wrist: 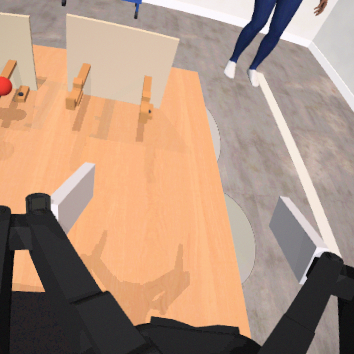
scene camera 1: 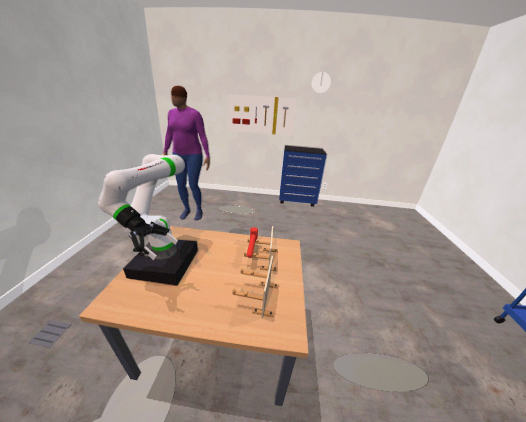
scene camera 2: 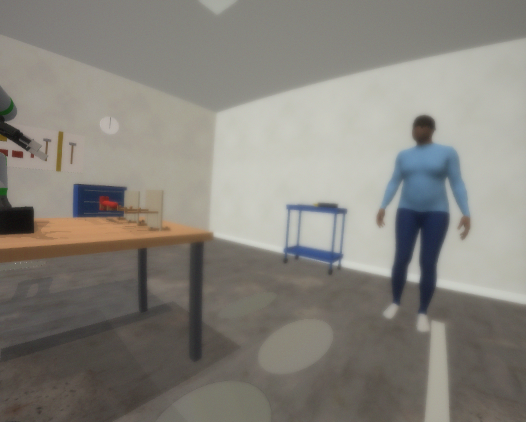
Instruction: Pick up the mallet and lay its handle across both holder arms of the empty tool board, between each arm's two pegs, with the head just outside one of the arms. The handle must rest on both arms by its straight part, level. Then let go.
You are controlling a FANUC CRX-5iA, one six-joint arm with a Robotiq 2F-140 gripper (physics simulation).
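Places are measured from the arm's base along level axes (x ahead, y left, z up), in millimetres.
Where they show: gripper, fingertip midpoint: (wrist: 185,195) (scene camera 1: 166,249) (scene camera 2: 43,153); arm's base, origin of the base link: (scene camera 1: 164,252).
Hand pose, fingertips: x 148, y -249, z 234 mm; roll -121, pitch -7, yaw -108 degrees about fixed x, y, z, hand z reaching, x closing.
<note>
Things, the pixels of their centre, and the offset from my fingertips. Level surfaces: height alone.
- red mallet, body centre: (scene camera 1: 252,243) (scene camera 2: 109,204) dx +402, dy +358, dz -213 mm
- far tool board, body centre: (scene camera 1: 262,247) (scene camera 2: 122,205) dx +473, dy +328, dz -220 mm
- empty tool board, body centre: (wrist: 114,78) (scene camera 1: 257,283) (scene camera 2: 143,208) dx +443, dy +10, dz -214 mm
- wooden table, its level: dz -317 mm
The red mallet (scene camera 1: 252,243) (scene camera 2: 107,203) rests on the arms of the far tool board (scene camera 1: 272,237) (scene camera 2: 132,200), its head toward the table's far side; in the wrist view its round handle end (wrist: 4,86) shows at the left edge. The empty tool board (scene camera 1: 268,286) (scene camera 2: 155,202) (wrist: 122,60) stands upright nearer scene camera 1. Its two wooden holder arms, one arm (scene camera 1: 254,273) (wrist: 79,87) and the other arm (scene camera 1: 248,295) (wrist: 146,97), point toward the robot and carry nothing. My gripper (scene camera 1: 163,248) (wrist: 185,195) is open and empty above the table by the robot base, well away from the mallet.
The wooden table (scene camera 1: 200,315) (wrist: 165,200) carries the black robot base (scene camera 1: 162,275) (scene camera 2: 17,220). A person in purple (scene camera 1: 185,130) stands behind the table. A person in light blue (scene camera 2: 425,175) stands beyond the boards' side, near a blue cart (scene camera 2: 315,254). A blue drawer cabinet (scene camera 1: 302,175) stands by the wall.
</note>
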